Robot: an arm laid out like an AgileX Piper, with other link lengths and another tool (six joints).
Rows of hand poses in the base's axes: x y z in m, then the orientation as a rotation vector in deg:
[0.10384 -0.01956 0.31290 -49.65 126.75 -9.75]
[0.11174 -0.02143 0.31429 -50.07 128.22 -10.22]
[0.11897 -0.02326 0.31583 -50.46 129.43 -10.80]
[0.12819 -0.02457 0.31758 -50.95 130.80 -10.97]
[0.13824 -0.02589 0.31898 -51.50 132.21 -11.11]
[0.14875 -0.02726 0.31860 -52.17 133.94 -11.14]
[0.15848 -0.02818 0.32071 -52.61 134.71 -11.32]
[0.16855 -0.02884 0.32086 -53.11 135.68 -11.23]
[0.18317 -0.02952 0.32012 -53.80 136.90 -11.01]
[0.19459 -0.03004 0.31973 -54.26 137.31 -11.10]
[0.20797 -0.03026 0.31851 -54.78 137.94 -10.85]
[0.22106 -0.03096 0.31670 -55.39 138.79 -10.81]
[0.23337 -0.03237 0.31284 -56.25 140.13 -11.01]
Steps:
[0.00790 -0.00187 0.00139 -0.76 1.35 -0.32]
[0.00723 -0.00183 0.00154 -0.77 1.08 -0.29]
[0.00922 -0.00131 0.00175 -0.56 1.35 -0.16]
[0.01005 -0.00132 0.00140 -0.56 1.41 -0.12]
[0.01051 -0.00137 -0.00038 -0.59 1.75 -0.12]
[0.00973 -0.00092 0.00211 -0.43 0.79 0.00]
[0.01007 -0.00066 0.00015 -0.30 1.04 0.04]
[0.01462 -0.00068 -0.00074 -0.33 1.35 0.11]
[0.01142 -0.00052 -0.00039 -0.29 0.49 0.15]
[0.01338 -0.00022 -0.00122 -0.13 0.78 0.19]
[0.01309 -0.00070 -0.00181 -0.35 0.96 0.13]
[0.01231 -0.00141 -0.00386 -0.70 1.43 0.08]

